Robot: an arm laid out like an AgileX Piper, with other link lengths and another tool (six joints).
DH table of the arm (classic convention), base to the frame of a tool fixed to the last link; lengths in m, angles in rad. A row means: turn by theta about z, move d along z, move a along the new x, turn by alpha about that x. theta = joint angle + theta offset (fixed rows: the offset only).
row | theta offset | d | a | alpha
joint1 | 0 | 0.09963 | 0 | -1.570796
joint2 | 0.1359 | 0 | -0.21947 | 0
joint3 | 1.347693 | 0 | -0.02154 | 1.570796
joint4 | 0 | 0.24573 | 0 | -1.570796
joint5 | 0 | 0 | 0 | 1.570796
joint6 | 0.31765 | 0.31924 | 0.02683 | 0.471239
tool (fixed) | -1.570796 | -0.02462 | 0 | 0
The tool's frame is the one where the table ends.
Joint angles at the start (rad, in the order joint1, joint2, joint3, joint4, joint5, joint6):
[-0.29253, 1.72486, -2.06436, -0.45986, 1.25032, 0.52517]
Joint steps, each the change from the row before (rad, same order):
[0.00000, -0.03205, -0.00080, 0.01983, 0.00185, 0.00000]
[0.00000, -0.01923, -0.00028, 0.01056, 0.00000, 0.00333]
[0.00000, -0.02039, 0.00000, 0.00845, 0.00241, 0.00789]
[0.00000, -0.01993, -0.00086, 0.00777, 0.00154, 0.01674]
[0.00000, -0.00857, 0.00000, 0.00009, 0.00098, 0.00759]
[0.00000, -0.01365, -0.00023, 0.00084, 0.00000, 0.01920]
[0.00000, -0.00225, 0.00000, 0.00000, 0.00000, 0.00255]
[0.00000, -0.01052, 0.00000, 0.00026, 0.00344, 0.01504]
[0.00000, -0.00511, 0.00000, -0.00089, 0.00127, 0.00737]
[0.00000, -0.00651, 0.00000, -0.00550, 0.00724, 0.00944]
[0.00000, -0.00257, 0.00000, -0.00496, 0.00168, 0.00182]
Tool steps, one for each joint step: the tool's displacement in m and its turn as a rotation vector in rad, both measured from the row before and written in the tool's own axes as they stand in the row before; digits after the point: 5 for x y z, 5 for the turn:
[0.00230, -0.00523, -0.01337, -0.00208, -0.03024, 0.02115]
[0.00116, -0.00354, -0.00807, -0.00105, -0.01818, 0.01567]
[0.00200, -0.00373, -0.00807, -0.00252, -0.01571, 0.01950]
[0.00156, -0.00422, -0.00831, -0.00543, -0.01637, 0.02771]
[0.00120, -0.00231, -0.00312, -0.00035, -0.00464, 0.01204]
[0.00129, -0.00397, -0.00537, -0.00345, -0.00928, 0.02602]
[0.00023, -0.00067, -0.00086, -0.00021, -0.00144, 0.00372]
[0.00172, -0.00244, -0.00374, -0.00455, -0.00424, 0.01915]
[0.00088, -0.00148, -0.00176, -0.00122, -0.00182, 0.00953]
[0.00297, -0.00185, -0.00121, -0.00106, 0.00465, 0.01101]
[0.00137, -0.00155, -0.00028, 0.00335, 0.00247, 0.00323]

